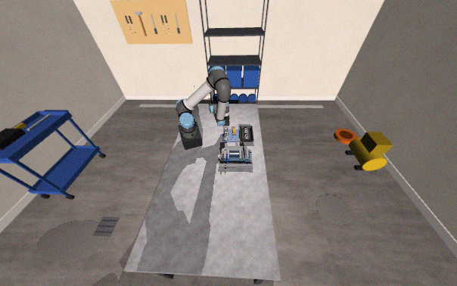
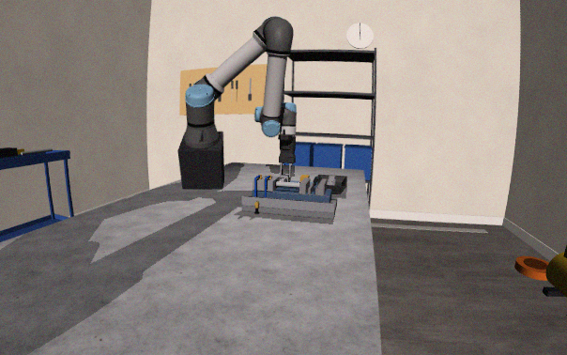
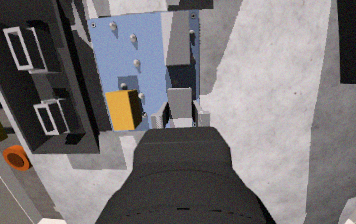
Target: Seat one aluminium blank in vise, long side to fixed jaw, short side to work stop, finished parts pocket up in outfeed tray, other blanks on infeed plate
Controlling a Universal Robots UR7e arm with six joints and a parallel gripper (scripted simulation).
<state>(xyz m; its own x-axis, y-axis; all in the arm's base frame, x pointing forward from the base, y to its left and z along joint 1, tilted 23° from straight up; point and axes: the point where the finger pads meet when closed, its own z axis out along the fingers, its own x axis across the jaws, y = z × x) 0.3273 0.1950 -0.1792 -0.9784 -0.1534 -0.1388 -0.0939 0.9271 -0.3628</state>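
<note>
My hand is 90 mm short of the brass blank, 30 mm above it and 10 mm to the right of it. Also, from my hand: vise: 360 mm to the right, 140 mm ahead, 10 mm below.
</note>
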